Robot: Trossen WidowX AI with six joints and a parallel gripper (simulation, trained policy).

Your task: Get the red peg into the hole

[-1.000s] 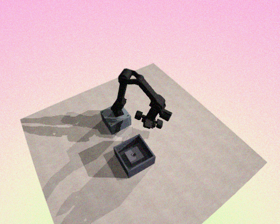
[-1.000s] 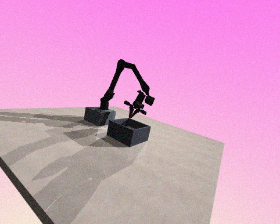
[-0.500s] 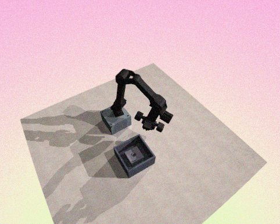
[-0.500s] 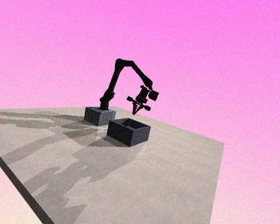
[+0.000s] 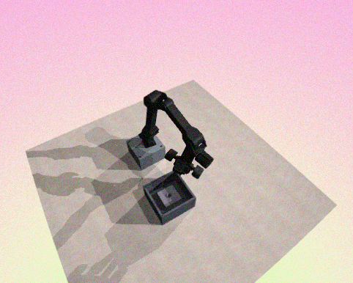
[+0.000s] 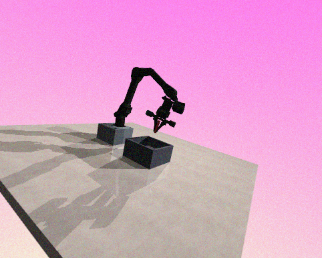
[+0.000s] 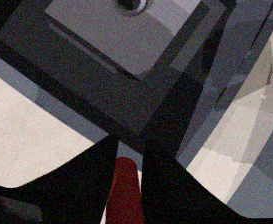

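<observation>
My gripper tip is 5 cm short of the grey plate, 7 cm to the left of it and 9 cm above it. Also, from my gripper tip: grey box 5 cm ahead, 7 cm to the right, 11 cm below; then red peg 1 cm behind, 2 cm to the left, 3 cm above.
</observation>
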